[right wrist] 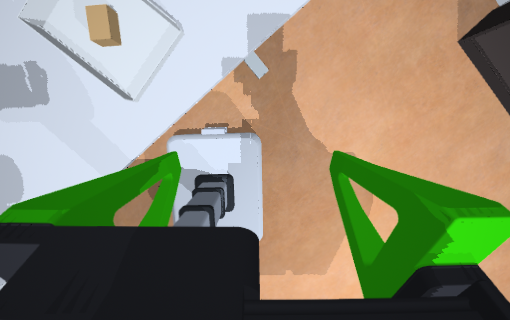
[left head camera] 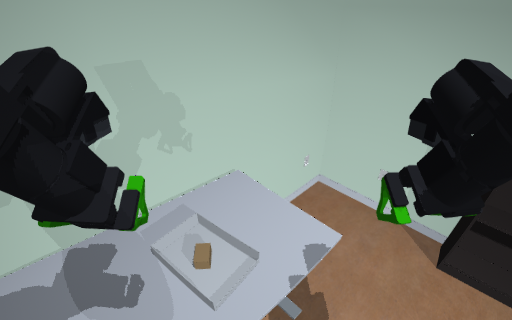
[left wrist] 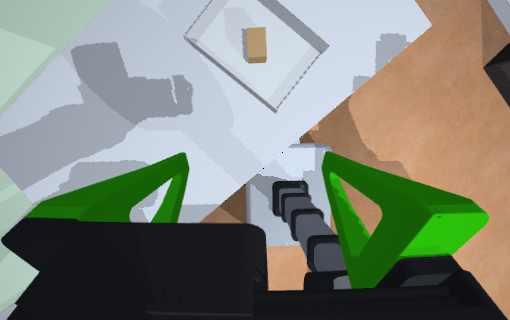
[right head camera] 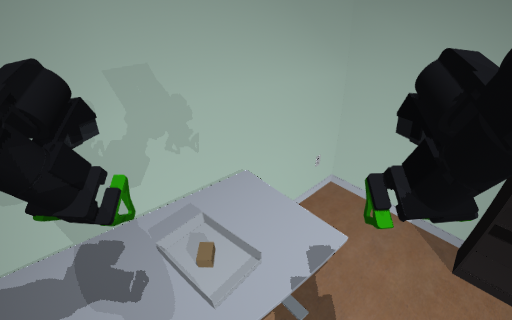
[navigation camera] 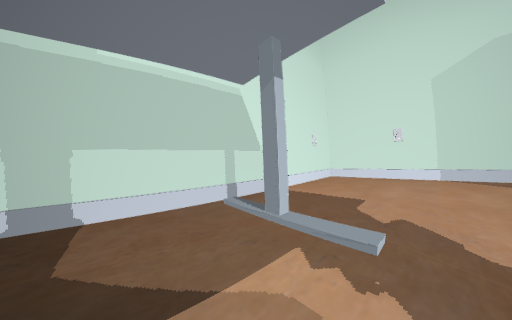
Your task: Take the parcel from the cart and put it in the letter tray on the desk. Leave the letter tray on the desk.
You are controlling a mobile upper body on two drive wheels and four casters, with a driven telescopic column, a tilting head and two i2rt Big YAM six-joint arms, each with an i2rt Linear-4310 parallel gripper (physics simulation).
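Frame: origin at the left arm's base, x ahead, y left, z up, level; metres.
Where they show: left gripper, fingertip midpoint: [left head camera: 118, 217] [left wrist: 255, 159] [right head camera: 109, 214]; right gripper, fingertip midpoint: [right wrist: 255, 159] [left head camera: 403, 213] [right head camera: 394, 216].
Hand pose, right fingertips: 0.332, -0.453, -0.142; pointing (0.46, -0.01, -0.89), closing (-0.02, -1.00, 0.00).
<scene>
Things, the pixels of their centre, and the offset from my right fingertips, as dx, dy, dz. "spot": a spot on its surface instead. Level surfaces: height alone.
- small tan box, body centre: [left wrist: 256, 46] [right wrist: 104, 26] [left head camera: 203, 255] [right head camera: 206, 254] +0.321, +0.428, -0.520
- light grey desk, surface height: dz -0.548
- desk leg, surface spot: [navigation camera: 275, 145] spot: +0.581, +0.157, -0.994
The parcel, a small tan box [left head camera: 202, 256] [right head camera: 205, 254] [left wrist: 256, 45] [right wrist: 103, 25], lies inside the shallow, pale letter tray [left head camera: 230, 239] [right head camera: 232, 237] [left wrist: 300, 28] [right wrist: 82, 64]. The tray stands on the light grey desk [left head camera: 285, 227] [right head camera: 300, 227] [left wrist: 370, 30] [right wrist: 210, 30]. My left gripper [left head camera: 92, 225] [right head camera: 84, 220] [left wrist: 255, 159] is open and empty, raised and apart from the tray and parcel. My right gripper [left head camera: 434, 216] [right head camera: 425, 221] [right wrist: 255, 159] is open and empty, off to the right in the head views. The cart does not show in these views.
A dark piece of furniture [left head camera: 480, 255] [right head camera: 487, 255] [right wrist: 492, 60] stands on the brown floor at the right. The desk leg [navigation camera: 275, 145] and its foot [navigation camera: 335, 229] show in the navigation camera. A pale green wall [left head camera: 250, 100] rises behind the desk.
</scene>
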